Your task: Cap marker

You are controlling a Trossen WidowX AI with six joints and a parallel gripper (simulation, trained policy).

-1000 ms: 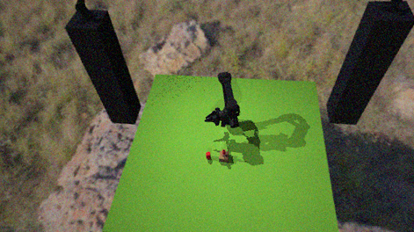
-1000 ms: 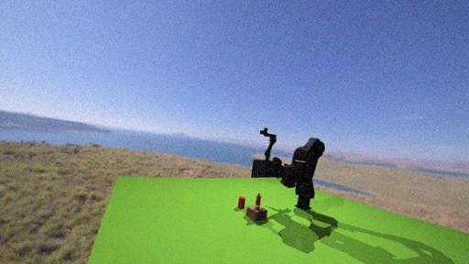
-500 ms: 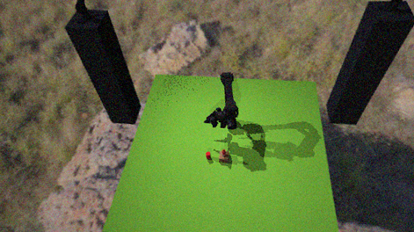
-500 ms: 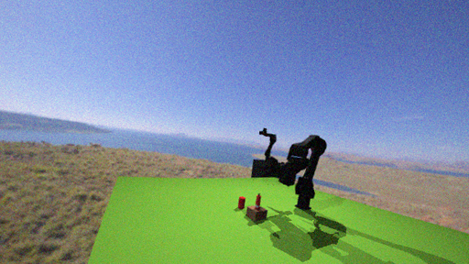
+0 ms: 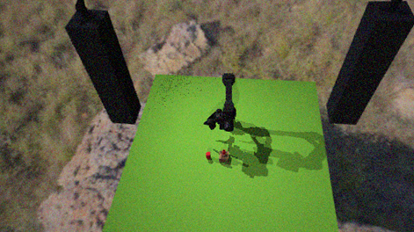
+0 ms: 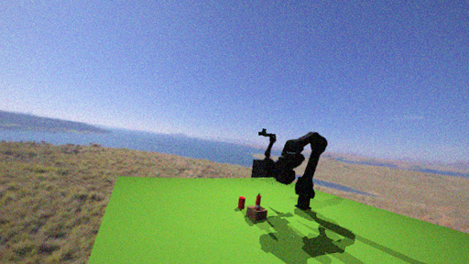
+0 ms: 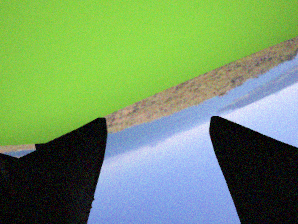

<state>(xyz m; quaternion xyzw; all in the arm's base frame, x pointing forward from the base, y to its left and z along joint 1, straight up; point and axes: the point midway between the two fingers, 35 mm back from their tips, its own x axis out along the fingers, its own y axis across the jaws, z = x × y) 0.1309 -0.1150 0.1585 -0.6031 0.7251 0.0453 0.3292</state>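
My gripper tip is now 190 mm short of the red cap, 120 mm above it and 40 mm to the right of it. Round my gripper tip: holder block (180 mm ahead, 140 mm to the left, 120 mm below).
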